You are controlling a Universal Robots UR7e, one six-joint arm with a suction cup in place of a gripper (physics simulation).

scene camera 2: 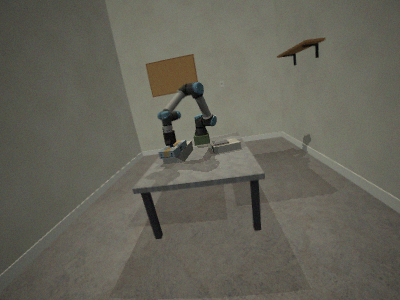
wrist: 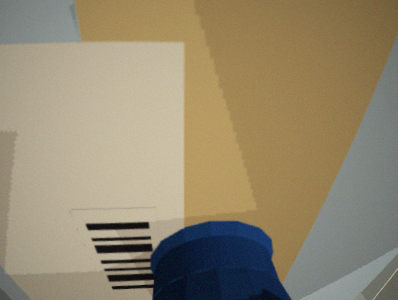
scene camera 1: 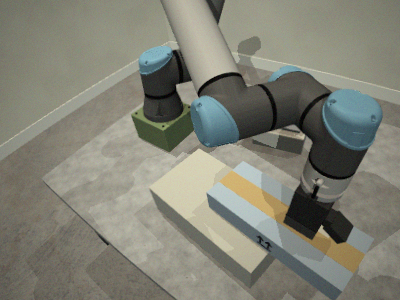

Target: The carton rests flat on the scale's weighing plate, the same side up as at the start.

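Where they show: end effector, tool point: (scene camera 2: 171, 148) (wrist: 210, 229); arm's base, origin of the base link: (scene camera 2: 201, 134) (scene camera 1: 163, 110).
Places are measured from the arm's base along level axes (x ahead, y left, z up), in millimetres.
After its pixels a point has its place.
The carton (scene camera 1: 250, 192) {x 497, y -168, z 56 mm} (scene camera 2: 173, 150) {x 750, y -131, z 56 mm}, light blue with an orange tape strip, lies flat, partly on a cream box and partly overhanging it. Black up arrows show on its long side in scene camera 1. The wrist view shows its top (wrist: 300, 100) with a barcode label (wrist: 100, 125). My suction gripper (scene camera 1: 302, 234) {x 633, y -180, z 45 mm} (scene camera 2: 171, 144) (wrist: 212, 237) is down on the carton's top, beside the label, and its blue cup is pressed against it. The cup is hidden in scene camera 1. The scale (scene camera 1: 285, 145) {x 428, y 152, z -79 mm} (scene camera 2: 227, 146) {x 449, y 294, z -57 mm} stands apart from the carton, partly hidden behind my arm in scene camera 1.
The cream box (scene camera 1: 192, 177) {x 311, y -179, z -5 mm} lies under the carton on the grey table (scene camera 1: 100, 167) {x -76, y -290, z -105 mm} (scene camera 2: 220, 170) {x 867, y 227, z -105 mm}. The green arm base (scene camera 1: 162, 132) {x 81, y -84, z -12 mm} (scene camera 2: 202, 139) {x 84, y 15, z -48 mm} stands behind it. A brown board (scene camera 2: 172, 75) and a shelf (scene camera 2: 302, 46) hang on the walls.
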